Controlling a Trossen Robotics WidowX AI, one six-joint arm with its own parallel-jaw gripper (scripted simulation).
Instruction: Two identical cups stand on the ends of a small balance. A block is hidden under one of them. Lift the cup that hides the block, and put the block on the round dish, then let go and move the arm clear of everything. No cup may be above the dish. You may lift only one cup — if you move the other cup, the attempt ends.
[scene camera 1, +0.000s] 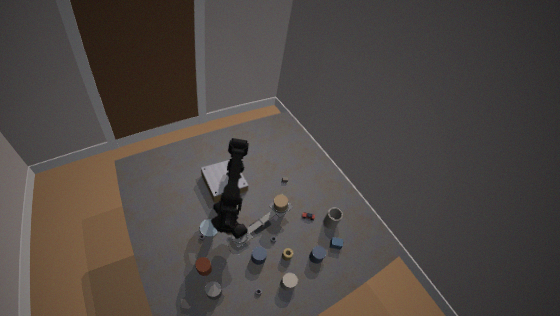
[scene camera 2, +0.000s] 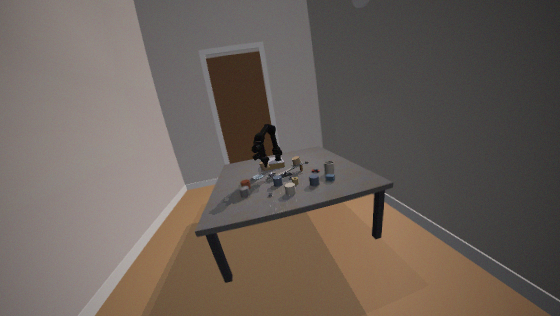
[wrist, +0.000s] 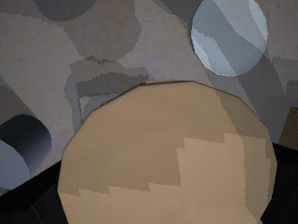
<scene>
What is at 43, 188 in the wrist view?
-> My gripper.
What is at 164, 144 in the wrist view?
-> A tan cup.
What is my gripper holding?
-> A tan cup.
</scene>
